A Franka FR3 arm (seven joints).
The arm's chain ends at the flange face. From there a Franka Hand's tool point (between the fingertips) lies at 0.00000 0.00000 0.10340 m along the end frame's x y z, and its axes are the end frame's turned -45 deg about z.
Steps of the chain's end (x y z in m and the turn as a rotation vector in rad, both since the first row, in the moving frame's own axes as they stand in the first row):
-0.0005, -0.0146, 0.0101, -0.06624, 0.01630, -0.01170
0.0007, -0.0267, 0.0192, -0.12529, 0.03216, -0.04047
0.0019, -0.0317, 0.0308, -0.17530, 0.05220, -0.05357
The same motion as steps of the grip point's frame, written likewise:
0.0064, -0.0046, 0.0099, -0.05836, -0.03531, -0.01170
0.0128, -0.0068, 0.0183, -0.11133, -0.06585, -0.04047
0.0153, -0.0043, 0.0291, -0.16087, -0.08704, -0.05357

